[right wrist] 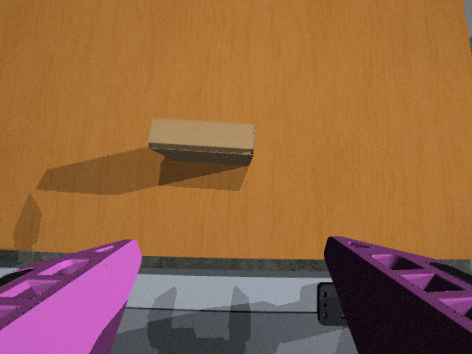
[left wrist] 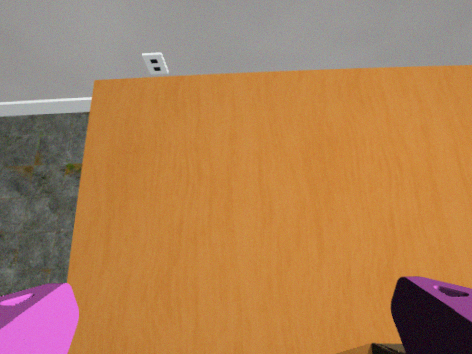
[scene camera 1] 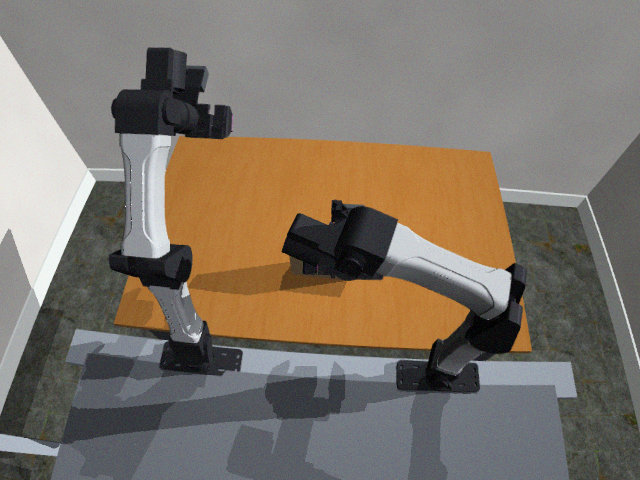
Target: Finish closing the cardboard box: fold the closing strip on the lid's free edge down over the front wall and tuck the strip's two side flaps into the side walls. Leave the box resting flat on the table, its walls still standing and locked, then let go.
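Observation:
The cardboard box (scene camera 1: 296,266) (right wrist: 202,134) stands flat on the table. In the right wrist view its tan lid lies level across the top, with a thin dark seam along the front upper edge and the shaded front wall below. The side flaps cannot be made out. In scene camera 1 my right arm covers most of the box. My right gripper (right wrist: 232,247) is open and empty, above the box and apart from it; its fingertips are mostly hidden in scene camera 1. My left gripper (scene camera 1: 212,121) (left wrist: 235,295) is open and empty, high at the table's far left.
The wooden table (scene camera 1: 248,191) (left wrist: 225,175) (right wrist: 350,100) bears the box, with shadows to its left and front. A grey base surface (scene camera 1: 516,428) carries both arm mounts. A wall stands behind the table, with a socket (left wrist: 156,63). A dark sliver shows at the left wrist view's bottom right.

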